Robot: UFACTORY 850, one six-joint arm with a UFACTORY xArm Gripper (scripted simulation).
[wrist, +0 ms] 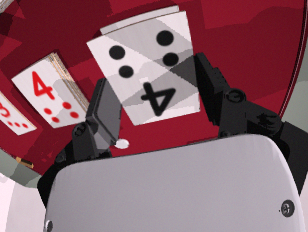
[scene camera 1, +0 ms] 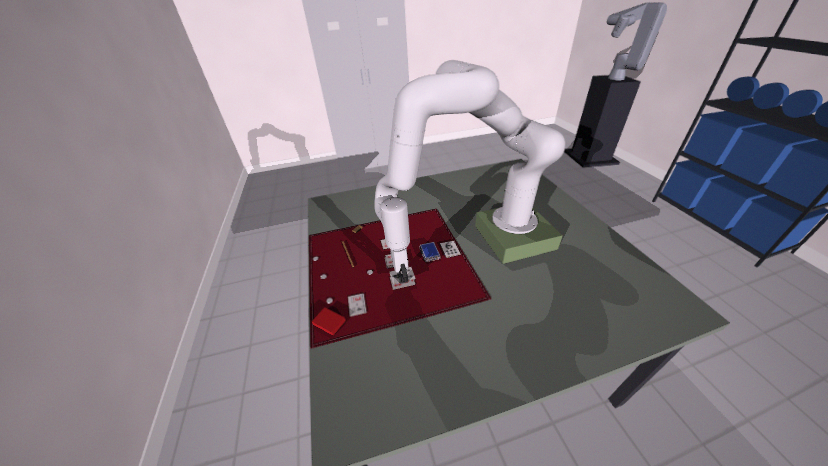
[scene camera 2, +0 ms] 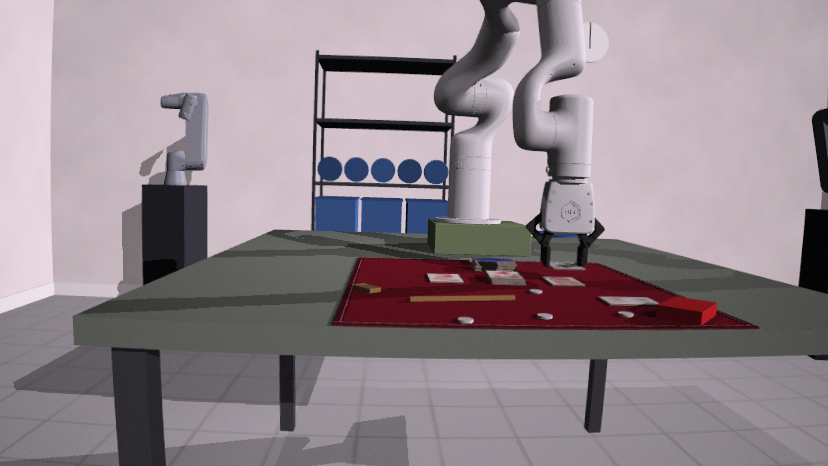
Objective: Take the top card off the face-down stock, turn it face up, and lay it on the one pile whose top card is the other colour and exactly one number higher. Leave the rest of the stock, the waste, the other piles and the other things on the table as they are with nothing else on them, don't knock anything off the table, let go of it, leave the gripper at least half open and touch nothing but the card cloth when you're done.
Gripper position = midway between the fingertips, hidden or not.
In view: the gripper (scene camera 2: pixel 563 266) and a red box (scene camera 2: pixel 691 311).
The gripper also shows in the wrist view (wrist: pixel 153 80). The wrist view does not show the red box, which is hidden by the gripper.
